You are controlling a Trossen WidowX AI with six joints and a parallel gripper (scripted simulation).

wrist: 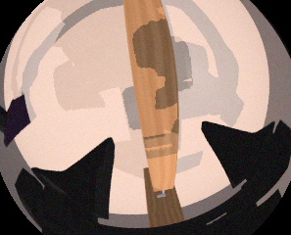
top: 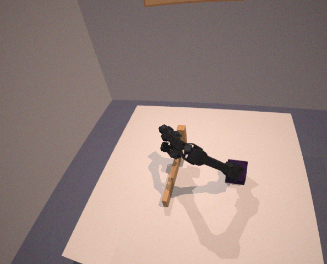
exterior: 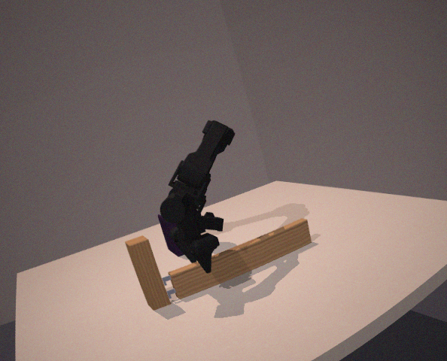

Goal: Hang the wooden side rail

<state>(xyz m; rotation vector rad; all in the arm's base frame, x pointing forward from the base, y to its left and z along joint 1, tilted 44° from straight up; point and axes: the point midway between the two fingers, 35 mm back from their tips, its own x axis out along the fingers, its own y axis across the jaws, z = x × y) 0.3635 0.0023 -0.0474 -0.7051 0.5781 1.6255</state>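
Now: gripper tip 13 cm to the left of the headboard post, 3 cm below it and 1 cm short of it.
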